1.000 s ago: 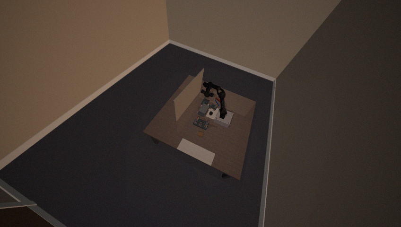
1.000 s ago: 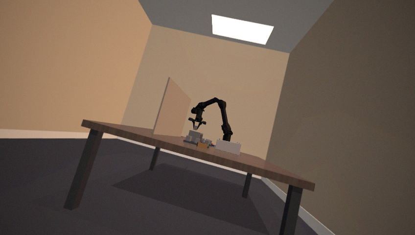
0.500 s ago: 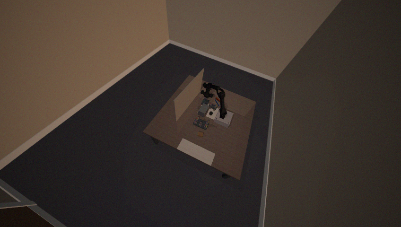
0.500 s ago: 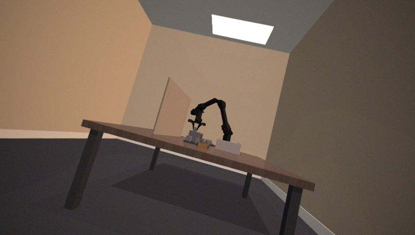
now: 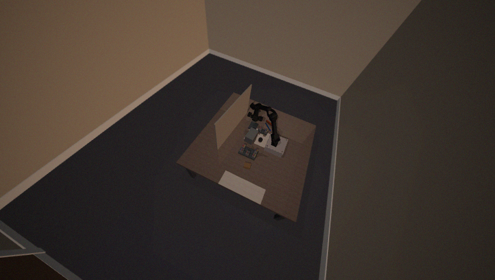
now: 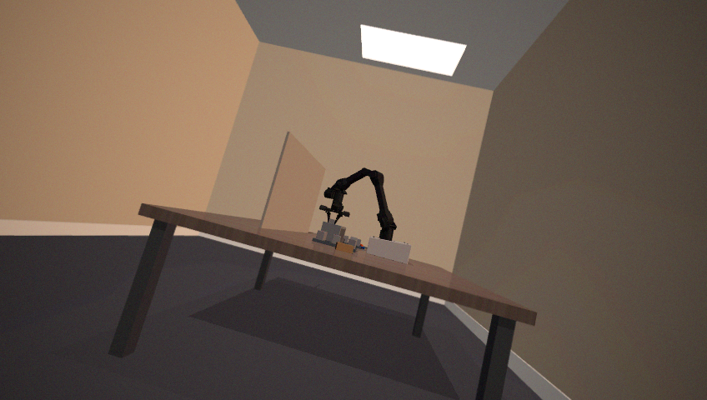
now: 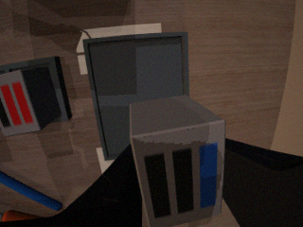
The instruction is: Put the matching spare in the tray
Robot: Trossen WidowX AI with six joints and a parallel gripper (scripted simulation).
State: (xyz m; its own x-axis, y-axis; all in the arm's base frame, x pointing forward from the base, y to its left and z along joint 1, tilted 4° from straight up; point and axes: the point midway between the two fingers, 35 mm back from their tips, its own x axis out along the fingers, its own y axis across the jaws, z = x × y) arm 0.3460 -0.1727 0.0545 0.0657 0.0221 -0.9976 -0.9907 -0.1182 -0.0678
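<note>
The grey-blue tray is 90 mm below my gripper tip, 10 mm to the left of it and 10 mm behind it. The rest, counted from my gripper tip: grey mounted unit: 200 mm to the left, 60 mm behind, 40 mm below; then blue pen: 180 mm behind, 90 mm to the right, 90 mm below; then grey spare block: 20 mm above.
</note>
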